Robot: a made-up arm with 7 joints.
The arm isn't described. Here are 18 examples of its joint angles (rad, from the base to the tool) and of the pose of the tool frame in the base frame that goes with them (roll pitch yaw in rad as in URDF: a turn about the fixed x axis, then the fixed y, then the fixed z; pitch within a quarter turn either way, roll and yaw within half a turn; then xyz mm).
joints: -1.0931 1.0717 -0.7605 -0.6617 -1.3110 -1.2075 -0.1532
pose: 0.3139 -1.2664 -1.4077 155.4 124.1 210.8
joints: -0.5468 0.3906 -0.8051 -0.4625 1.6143 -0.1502 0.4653
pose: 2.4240 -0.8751 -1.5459 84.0 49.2 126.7
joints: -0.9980 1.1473 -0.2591 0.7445 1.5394 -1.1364 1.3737
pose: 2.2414 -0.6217 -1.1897 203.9 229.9 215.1
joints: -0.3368 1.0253 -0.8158 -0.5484 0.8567 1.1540 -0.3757
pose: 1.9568 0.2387 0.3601 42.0 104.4 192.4
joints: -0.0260 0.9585 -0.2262 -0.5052 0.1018 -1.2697 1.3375
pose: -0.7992 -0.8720 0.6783 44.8 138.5 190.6
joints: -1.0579 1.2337 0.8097 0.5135 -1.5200 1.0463 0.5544
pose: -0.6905 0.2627 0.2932 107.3 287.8 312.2
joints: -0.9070 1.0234 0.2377 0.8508 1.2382 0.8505 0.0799
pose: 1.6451 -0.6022 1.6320 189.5 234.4 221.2
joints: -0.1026 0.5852 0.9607 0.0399 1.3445 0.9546 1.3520
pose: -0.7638 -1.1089 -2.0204 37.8 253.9 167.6
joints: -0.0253 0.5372 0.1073 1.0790 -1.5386 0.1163 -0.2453
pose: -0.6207 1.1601 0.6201 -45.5 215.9 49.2
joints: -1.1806 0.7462 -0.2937 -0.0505 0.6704 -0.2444 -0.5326
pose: 1.9773 -0.3086 -0.7011 170.7 130.9 256.1
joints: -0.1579 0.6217 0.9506 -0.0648 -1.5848 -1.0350 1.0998
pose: -1.7730 0.5961 1.4969 32.4 237.4 175.5
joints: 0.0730 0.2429 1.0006 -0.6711 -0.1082 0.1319 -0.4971
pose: 0.6251 -0.2432 0.4967 -61.5 152.4 169.4
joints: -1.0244 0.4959 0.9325 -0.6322 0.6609 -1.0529 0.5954
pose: -2.2395 -0.4718 -2.8748 118.9 155.4 219.4
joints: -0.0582 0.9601 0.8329 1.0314 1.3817 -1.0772 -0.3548
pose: 1.9310 0.7779 0.3307 1.6 299.8 193.8
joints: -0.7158 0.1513 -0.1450 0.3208 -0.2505 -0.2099 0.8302
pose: -0.1306 0.0222 0.7143 190.5 56.1 102.6
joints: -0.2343 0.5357 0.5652 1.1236 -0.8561 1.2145 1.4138
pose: 2.1241 0.0732 2.8722 36.5 230.4 8.8
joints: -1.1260 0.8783 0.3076 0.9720 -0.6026 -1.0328 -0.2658
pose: -0.2415 -1.0467 0.8201 199.3 249.4 181.2
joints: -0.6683 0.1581 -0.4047 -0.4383 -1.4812 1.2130 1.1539
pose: 0.0735 0.9036 -0.4125 138.2 17.5 154.3
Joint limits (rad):
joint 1: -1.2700..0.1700
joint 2: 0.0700..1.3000
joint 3: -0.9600..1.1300
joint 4: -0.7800..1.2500
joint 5: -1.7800..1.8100
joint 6: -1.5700..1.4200
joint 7: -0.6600..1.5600
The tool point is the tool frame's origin. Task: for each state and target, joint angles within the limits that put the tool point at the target. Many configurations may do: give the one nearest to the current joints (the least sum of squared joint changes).
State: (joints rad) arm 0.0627 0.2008 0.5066 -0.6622 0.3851 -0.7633 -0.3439
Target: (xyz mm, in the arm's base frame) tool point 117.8 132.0 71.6
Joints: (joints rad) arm -0.5263 0.0700 0.4299 0.0262 0.1159 -1.0556 -0.3826
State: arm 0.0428 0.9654 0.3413 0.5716 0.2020 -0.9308 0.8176
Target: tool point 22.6 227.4 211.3
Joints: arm 0.1700 0.8957 0.6962 -0.1140 0.1996 -0.9104 0.7434
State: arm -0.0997 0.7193 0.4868 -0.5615 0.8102 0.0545 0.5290
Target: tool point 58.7 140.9 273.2
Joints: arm -0.1813 1.3000 0.3723 -0.7800 0.6729 -0.0752 1.1352
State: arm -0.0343 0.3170 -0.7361 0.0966 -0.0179 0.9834 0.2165
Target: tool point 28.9 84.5 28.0
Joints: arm -0.0489 0.3660 -0.7087 0.5030 -0.0590 1.0353 0.3182
